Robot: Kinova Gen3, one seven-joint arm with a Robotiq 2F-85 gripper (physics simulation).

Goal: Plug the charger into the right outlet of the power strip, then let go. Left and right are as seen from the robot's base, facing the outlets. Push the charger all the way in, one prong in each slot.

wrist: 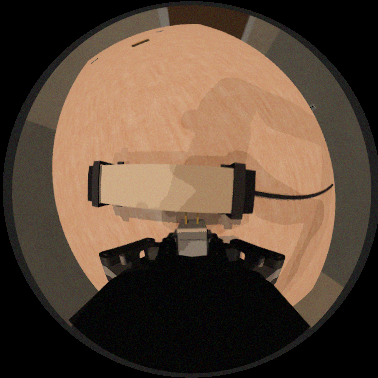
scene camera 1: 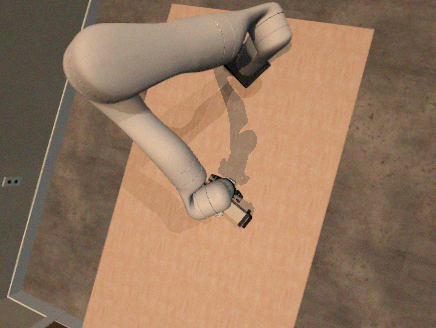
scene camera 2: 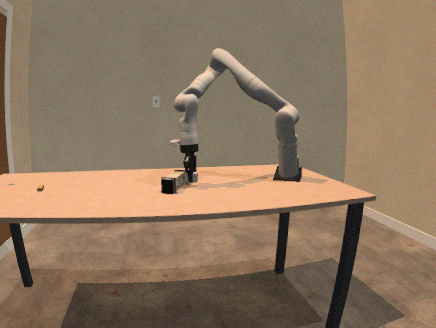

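Observation:
The power strip is a long beige block with black ends, on the table. Its outlet face is hidden in the wrist view. My gripper is shut on the grey charger, at the strip's near side. In the wrist view two gold prongs point at the strip, right of its middle. Part of their length shows between charger and strip; their tips meet the strip's edge in the picture, and whether they are inside slots cannot be told. A gap remains between the charger body and the strip.
A black cable runs from the strip's right end in the wrist view. A small orange block lies far off on the table. The arm's black base stands on the table.

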